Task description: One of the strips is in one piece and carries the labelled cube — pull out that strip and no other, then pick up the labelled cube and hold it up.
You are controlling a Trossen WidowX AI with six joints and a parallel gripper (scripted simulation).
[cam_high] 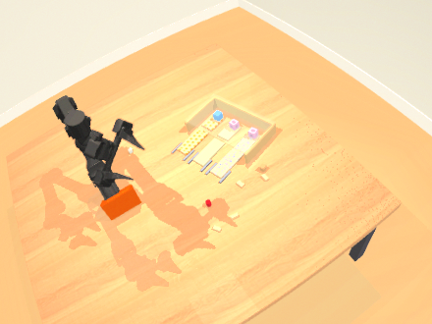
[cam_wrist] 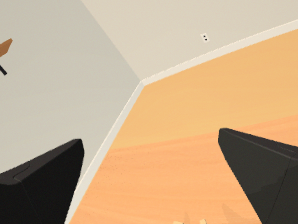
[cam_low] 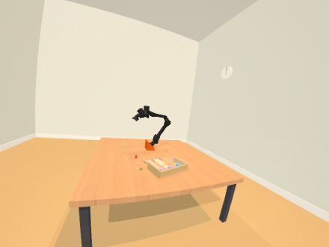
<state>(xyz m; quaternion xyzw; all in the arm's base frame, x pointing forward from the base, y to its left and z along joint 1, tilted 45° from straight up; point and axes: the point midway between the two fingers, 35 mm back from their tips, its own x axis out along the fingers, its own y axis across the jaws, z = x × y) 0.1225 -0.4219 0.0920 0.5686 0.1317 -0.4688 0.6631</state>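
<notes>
Now: the red piece 150 mm ahead of my gripper tip, 40 mm to the left of it and 390 mm below it. Also, from my gripper tip: blue-dotted strip 360 mm ahead, 170 mm to the left, 400 mm below; plain yellow strip 280 mm ahead, 250 mm to the left, 400 mm below; orange-dotted strip 260 mm ahead, 340 mm to the left, 400 mm below.
</notes>
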